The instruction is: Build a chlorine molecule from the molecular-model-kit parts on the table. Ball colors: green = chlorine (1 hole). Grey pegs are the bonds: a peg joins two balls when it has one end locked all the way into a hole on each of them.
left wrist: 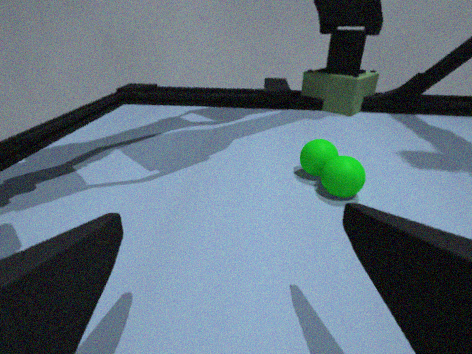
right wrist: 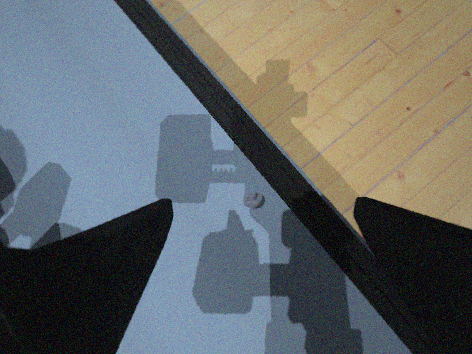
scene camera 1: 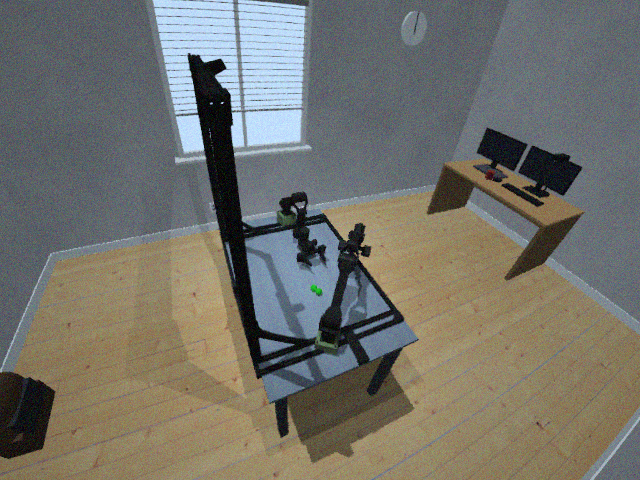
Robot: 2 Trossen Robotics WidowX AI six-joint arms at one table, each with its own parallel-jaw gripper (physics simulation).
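Two green chlorine balls, a nearer one (scene camera 1: 318, 291) (left wrist: 343, 177) and a farther one (scene camera 1: 313, 288) (left wrist: 318, 157), lie close together on the table (scene camera 1: 273, 294). They overlap in the left wrist view, and no peg shows between them; I cannot tell whether they are joined. My left gripper (scene camera 1: 317, 261) (left wrist: 234, 218) is open and empty above the table, short of the balls. My right gripper (scene camera 1: 355, 251) (right wrist: 261, 206) is open and empty, high over the table's side edge. Below it lies a small greyish round piece (right wrist: 254, 200), perhaps a peg seen end-on.
A black frame rail (left wrist: 220, 95) (right wrist: 215, 110) runs along the table's edges. A tall black camera post (scene camera 1: 222, 206) rises at the left side of the table. The right arm's green base (scene camera 1: 327, 341) (left wrist: 337, 92) stands beyond the balls in the left wrist view.
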